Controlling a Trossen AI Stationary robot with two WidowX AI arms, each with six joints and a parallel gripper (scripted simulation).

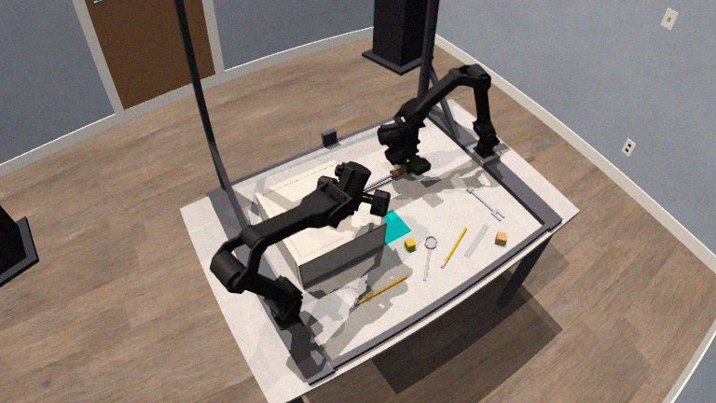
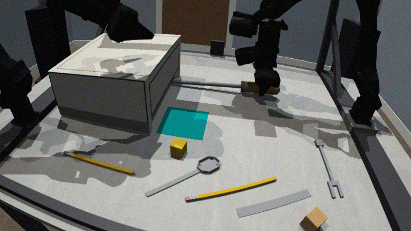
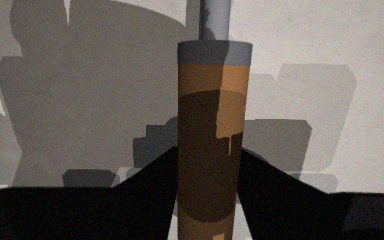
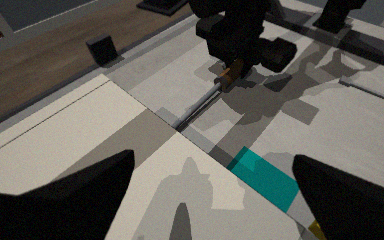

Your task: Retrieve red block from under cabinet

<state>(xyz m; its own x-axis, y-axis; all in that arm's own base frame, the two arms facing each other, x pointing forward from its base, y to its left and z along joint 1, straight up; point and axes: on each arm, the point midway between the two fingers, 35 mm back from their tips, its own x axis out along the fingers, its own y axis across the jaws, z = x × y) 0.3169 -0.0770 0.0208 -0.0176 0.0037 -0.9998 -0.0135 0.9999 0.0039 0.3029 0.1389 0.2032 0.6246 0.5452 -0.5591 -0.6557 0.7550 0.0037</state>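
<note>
Now: left hand 12 cm short of the teal square, 22 cm to the left of it and 4 cm above it. Round my left hand: hook tool 1 cm ahead, 14 cm to the right, 3 cm below; then yellow cube 22 cm ahead, 23 cm to the right, 3 cm below; then metal wrench 29 cm ahead, 9 cm to the left, 4 cm below.
</note>
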